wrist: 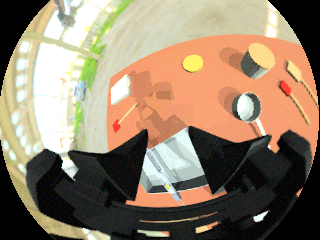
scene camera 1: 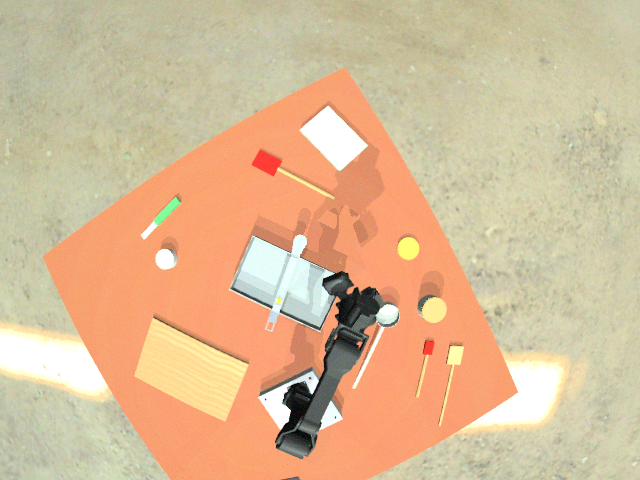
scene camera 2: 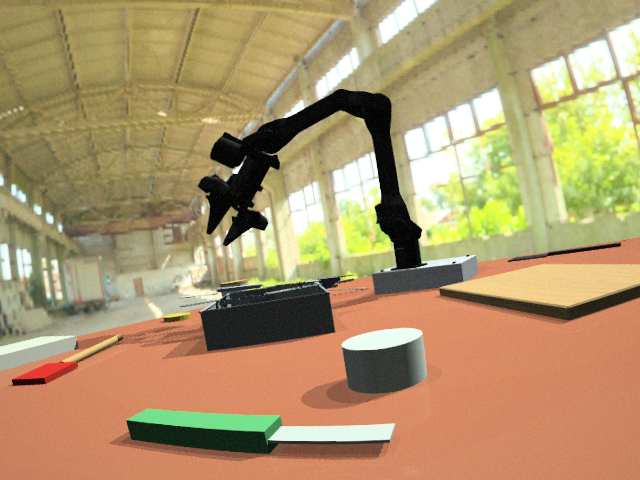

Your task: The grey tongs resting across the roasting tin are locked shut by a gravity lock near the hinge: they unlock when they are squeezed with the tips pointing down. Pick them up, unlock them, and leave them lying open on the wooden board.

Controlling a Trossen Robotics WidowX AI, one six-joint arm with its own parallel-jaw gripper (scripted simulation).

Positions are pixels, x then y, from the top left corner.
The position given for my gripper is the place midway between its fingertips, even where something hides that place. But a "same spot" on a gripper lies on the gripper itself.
My gripper shows in the wrist view, in scene camera 1 (351, 280) and in scene camera 2. The same spot on a roasting tin: (scene camera 2: 306, 312) is (scene camera 1: 234, 279). The same spot on my gripper: (scene camera 2: 219, 206) is (wrist: 129, 181).
